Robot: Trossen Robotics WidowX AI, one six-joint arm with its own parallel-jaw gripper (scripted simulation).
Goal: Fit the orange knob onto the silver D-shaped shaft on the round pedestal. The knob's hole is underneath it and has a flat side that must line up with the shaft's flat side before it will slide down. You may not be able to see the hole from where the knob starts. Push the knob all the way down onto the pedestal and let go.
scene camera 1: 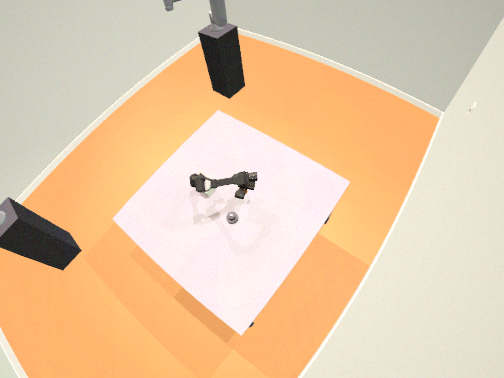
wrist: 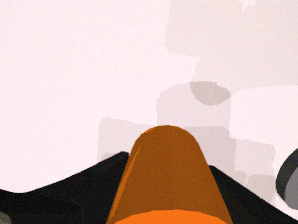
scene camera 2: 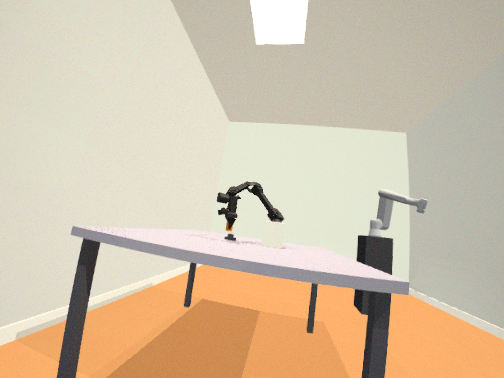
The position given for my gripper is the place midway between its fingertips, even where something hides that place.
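My gripper [wrist: 166, 166] is holding an orange knob.
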